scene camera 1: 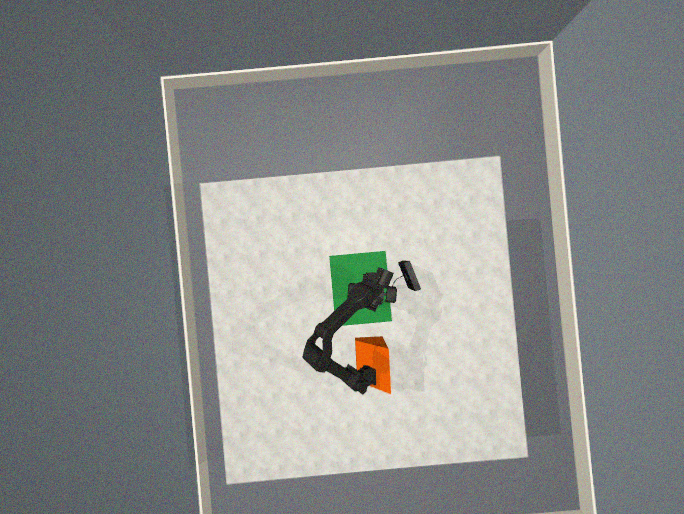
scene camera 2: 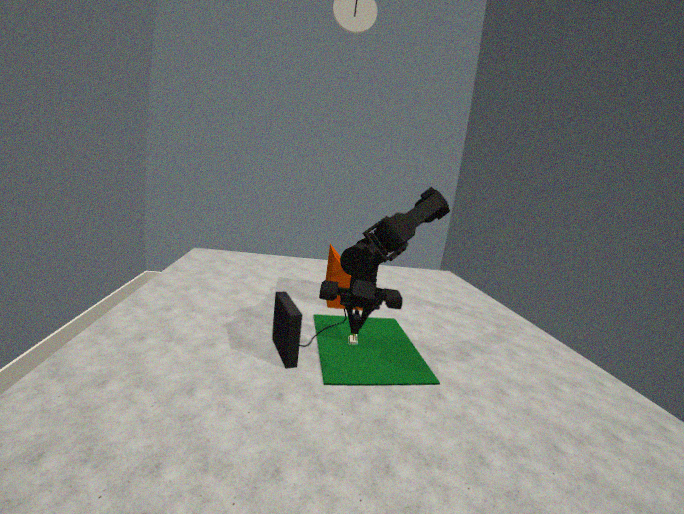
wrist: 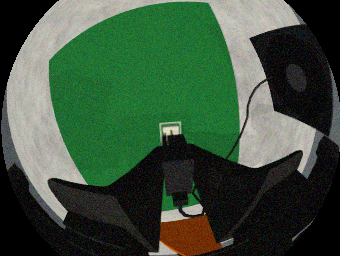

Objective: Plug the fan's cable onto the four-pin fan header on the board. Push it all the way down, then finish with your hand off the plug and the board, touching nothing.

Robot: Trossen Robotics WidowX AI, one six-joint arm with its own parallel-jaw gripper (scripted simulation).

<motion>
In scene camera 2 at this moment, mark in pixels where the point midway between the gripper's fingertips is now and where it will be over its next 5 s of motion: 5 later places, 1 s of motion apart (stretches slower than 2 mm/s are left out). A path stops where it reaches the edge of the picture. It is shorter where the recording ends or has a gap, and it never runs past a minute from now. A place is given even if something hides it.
The gripper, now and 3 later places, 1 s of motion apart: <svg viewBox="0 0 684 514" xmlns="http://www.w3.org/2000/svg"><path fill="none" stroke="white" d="M355 327L354 329L353 334L368 323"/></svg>
</motion>
